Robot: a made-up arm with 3 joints.
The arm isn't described. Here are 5 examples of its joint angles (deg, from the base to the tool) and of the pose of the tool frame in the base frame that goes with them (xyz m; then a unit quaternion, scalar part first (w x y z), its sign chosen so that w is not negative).
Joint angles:
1: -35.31 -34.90 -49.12
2: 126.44 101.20 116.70
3: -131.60 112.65 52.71
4: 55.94 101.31 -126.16
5: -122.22 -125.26 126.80
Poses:
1: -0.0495 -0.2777 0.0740 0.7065 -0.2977 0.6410 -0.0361
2: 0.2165 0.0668 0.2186 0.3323 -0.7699 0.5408 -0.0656
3: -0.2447 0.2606 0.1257 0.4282 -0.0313 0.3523 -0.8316
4: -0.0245 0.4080 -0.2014 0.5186 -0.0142 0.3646 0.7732
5: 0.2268 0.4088 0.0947 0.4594 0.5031 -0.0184 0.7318
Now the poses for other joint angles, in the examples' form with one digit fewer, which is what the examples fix.
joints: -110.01 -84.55 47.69
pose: 0.251 0.087 -0.147 0.633 -0.130 0.383 0.660
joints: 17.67 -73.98 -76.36
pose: -0.189 -0.263 0.302 0.696 -0.410 0.391 -0.440
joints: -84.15 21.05 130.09
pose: 0.073 -0.154 0.242 0.905 -0.054 -0.384 -0.175
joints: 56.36 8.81 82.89
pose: -0.043 -0.136 0.251 0.347 0.075 -0.935 -0.018
